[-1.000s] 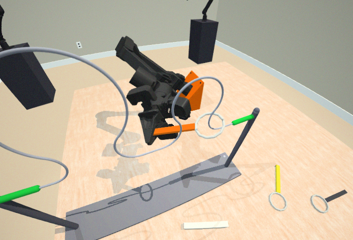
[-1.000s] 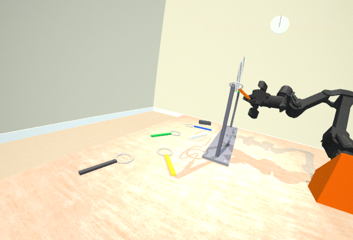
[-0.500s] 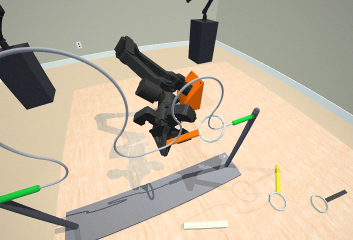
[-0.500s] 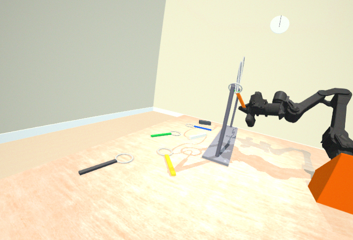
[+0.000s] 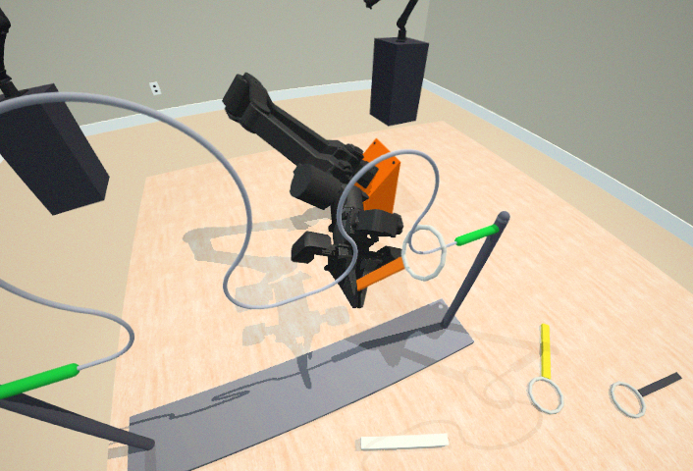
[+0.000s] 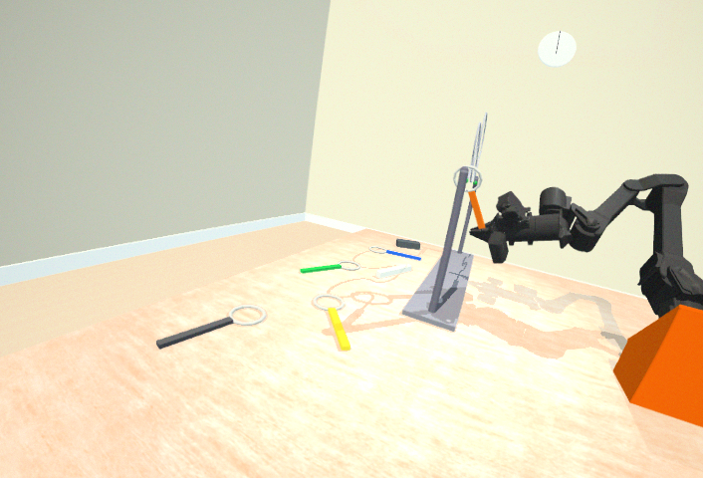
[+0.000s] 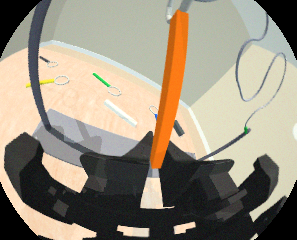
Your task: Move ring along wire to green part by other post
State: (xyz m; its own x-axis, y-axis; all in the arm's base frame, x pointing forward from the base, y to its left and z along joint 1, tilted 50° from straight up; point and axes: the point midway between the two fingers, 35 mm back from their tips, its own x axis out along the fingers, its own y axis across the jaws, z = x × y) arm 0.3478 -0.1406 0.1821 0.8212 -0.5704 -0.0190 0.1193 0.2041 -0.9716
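My gripper tip is 9 cm below the orange-handled ring, 4 cm to the right of it and 1 cm short of it. Also, from my gripper tip: yellow-handled ring (30 cm to the left, 22 cm ahead, 16 cm below); white bar (17 cm ahead, 15 cm below); dark-handled ring (44 cm to the left, 35 cm ahead, 16 cm below).
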